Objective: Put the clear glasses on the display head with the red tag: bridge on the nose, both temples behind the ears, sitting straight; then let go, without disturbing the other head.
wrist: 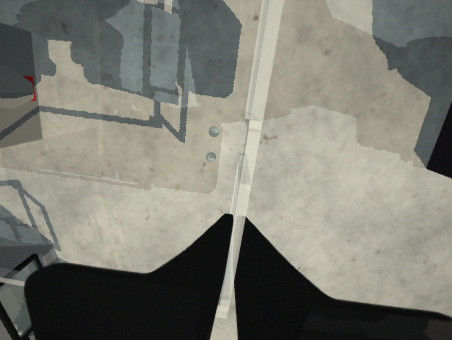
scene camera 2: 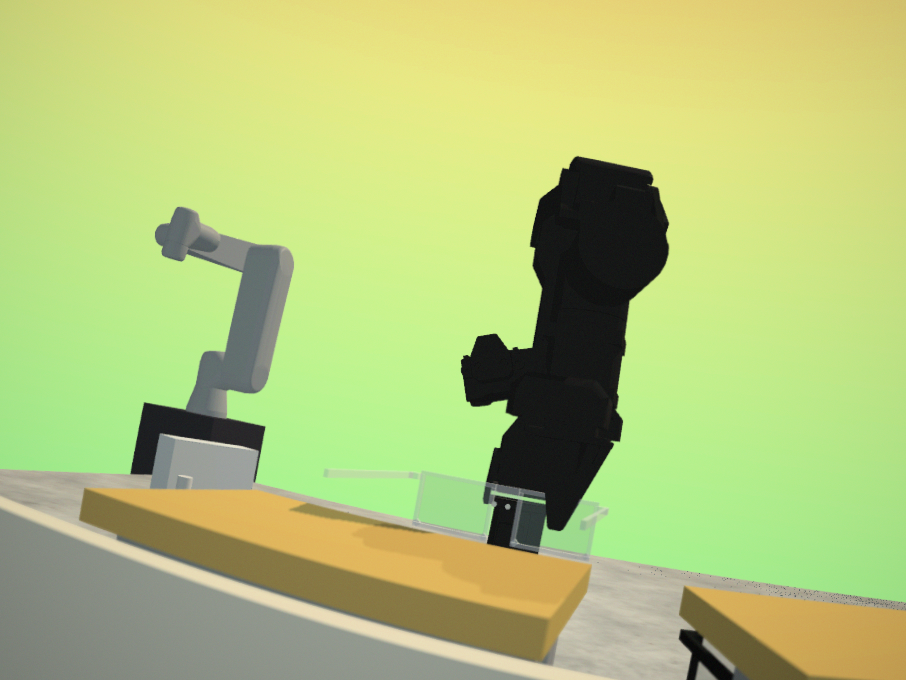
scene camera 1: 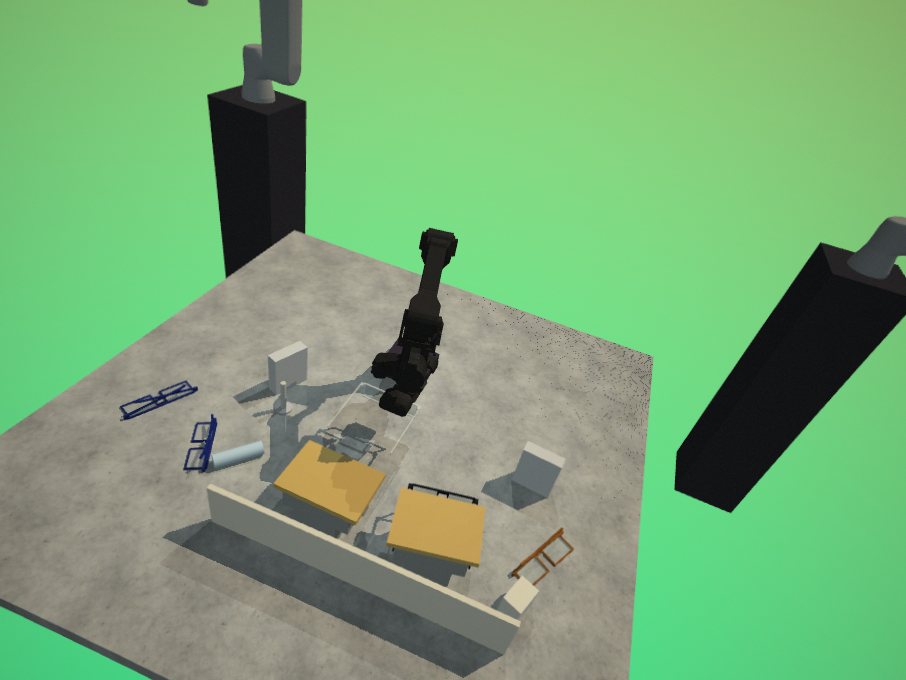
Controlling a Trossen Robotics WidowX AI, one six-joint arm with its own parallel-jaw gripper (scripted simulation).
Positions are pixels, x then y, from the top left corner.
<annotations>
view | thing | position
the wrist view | gripper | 233,223
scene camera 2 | gripper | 555,530
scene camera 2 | glasses temple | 328,472
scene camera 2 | cream wall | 81,598
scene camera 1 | gripper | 405,408
</annotations>
